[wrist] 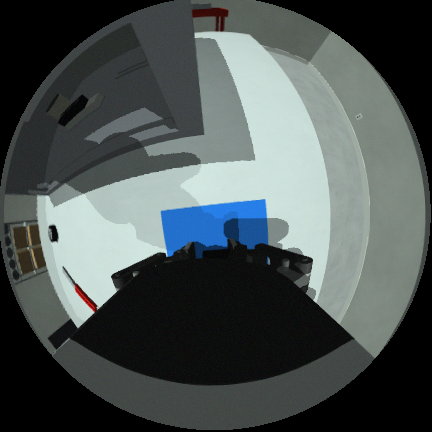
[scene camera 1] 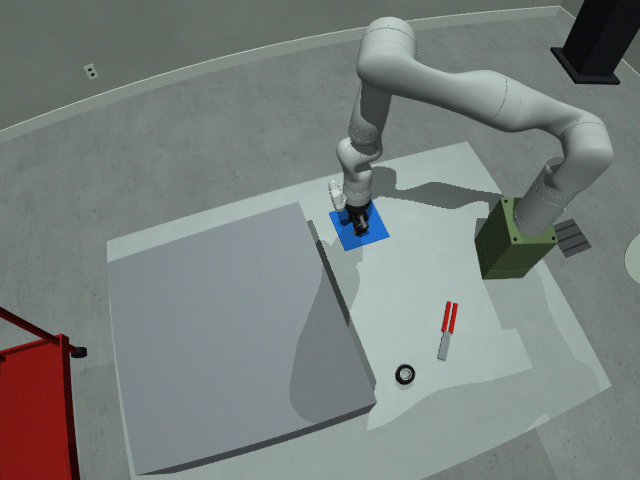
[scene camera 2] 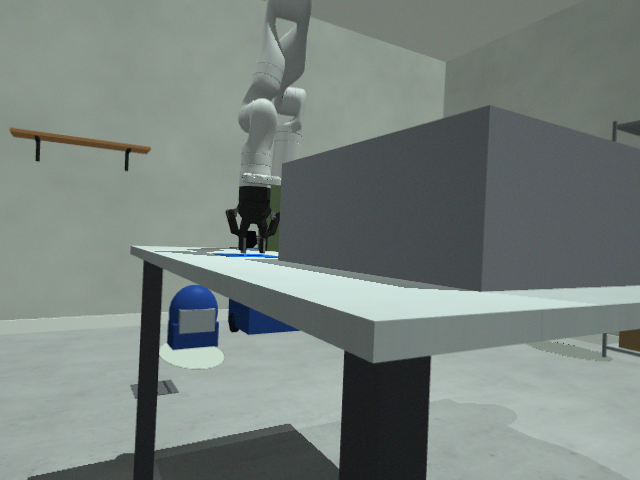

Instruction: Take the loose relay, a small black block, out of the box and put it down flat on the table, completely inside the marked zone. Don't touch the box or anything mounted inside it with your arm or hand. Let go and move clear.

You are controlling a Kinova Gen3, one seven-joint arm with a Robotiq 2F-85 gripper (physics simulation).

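Where they show: gripper, fingertip midpoint: [wrist: 210, 247] [scene camera 1: 354, 227] [scene camera 2: 252, 253]; arm's base at its link origin: [scene camera 1: 529, 219].
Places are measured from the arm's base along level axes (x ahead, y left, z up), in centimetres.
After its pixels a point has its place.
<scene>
The marked zone [scene camera 1: 378, 230] @[y -14.7, x 34.1, z -22.7 cm] [scene camera 2: 227, 254] @[y -22.1, x 38.8, z -22.7 cm] [wrist: 187, 222] @[y -13.0, x 43.6, z -22.7 cm] is a flat blue square on the table beside the grey box [scene camera 1: 217, 320] @[y 15.4, x 75.9, z -2.5 cm] [scene camera 2: 382, 206] @[y -5.9, x 88.6, z -12.8 cm] [wrist: 175, 75] @[y -11.9, x 55.7, z -12.3 cm]. My gripper [scene camera 1: 360, 228] @[y -16.3, x 40.9, z -22.1 cm] [scene camera 2: 252, 249] @[y -16.3, x 40.9, z -22.1 cm] [wrist: 210, 247] @[y -16.3, x 40.9, z -22.1 cm] points down over the zone, outside the box, with its fingertips very low above the blue surface. It is shut on the relay [scene camera 2: 251, 238] @[y -16.8, x 41.1, z -18.6 cm] [wrist: 216, 254] @[y -16.9, x 41.2, z -18.9 cm], a small black block between the fingers. In the wrist view the gripper body hides most of the relay. Whether its underside touches the table is hard to tell.
The box's open side shows a black part [wrist: 73, 110] @[y 15.3, x 63.0, z -16.3 cm] between pale pieces inside. Red-handled pliers [scene camera 1: 448, 328] @[y 17.7, x 20.4, z -21.9 cm] [wrist: 82, 295] @[y 14.3, x 20.7, z -21.6 cm] and a black ring-shaped part [scene camera 1: 397, 375] @[y 28.0, x 36.4, z -20.9 cm] [wrist: 53, 233] @[y 25.7, x 34.7, z -21.4 cm] lie on the table [scene camera 1: 413, 279] @[y 2.0, x 27.0, z -22.8 cm]. The arm's green base block [scene camera 1: 496, 242] @[y 0.9, x 6.6, z -8.3 cm] stands at the right.
</scene>
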